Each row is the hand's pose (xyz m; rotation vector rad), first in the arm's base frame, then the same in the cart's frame.
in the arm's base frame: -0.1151 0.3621 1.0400 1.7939 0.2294 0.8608
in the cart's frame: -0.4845 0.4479 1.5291 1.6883 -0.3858 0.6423
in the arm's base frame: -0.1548 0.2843 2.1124 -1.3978 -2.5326 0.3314
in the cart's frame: -0.7635 0.4025 2.5673 -2.0864 -2.1535 0.0354
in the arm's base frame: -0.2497 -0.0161 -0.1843 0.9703 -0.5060 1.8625
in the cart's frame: -0.5526 0.1910 0.2684 0.6114 -0.8408 1.4613
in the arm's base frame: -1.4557 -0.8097 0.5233 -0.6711 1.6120 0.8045
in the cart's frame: -2.1042 0.1288 0.6853 -0.2443 1.4932 0.3732
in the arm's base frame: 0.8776 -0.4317 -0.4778 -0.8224 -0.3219 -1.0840
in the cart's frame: 0.2443 -0.7441 0.1265 -0.7807 -0.2338 -1.6714
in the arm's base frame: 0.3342 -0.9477 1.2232 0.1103 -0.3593 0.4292
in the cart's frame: -0.8005 -0.9068 1.6551 0.0198 -0.5665 -0.1021
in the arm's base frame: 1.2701 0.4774 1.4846 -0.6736 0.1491 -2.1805
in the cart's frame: 0.6549 -0.1630 2.2062 -0.4239 0.3140 -2.7288
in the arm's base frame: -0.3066 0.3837 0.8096 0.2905 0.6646 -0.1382
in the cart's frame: -0.5906 0.5644 1.2734 0.5210 0.3900 -0.5999
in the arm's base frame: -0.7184 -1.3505 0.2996 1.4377 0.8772 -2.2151
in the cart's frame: -1.7122 -0.7138 0.5350 -2.0086 -0.5154 2.3065
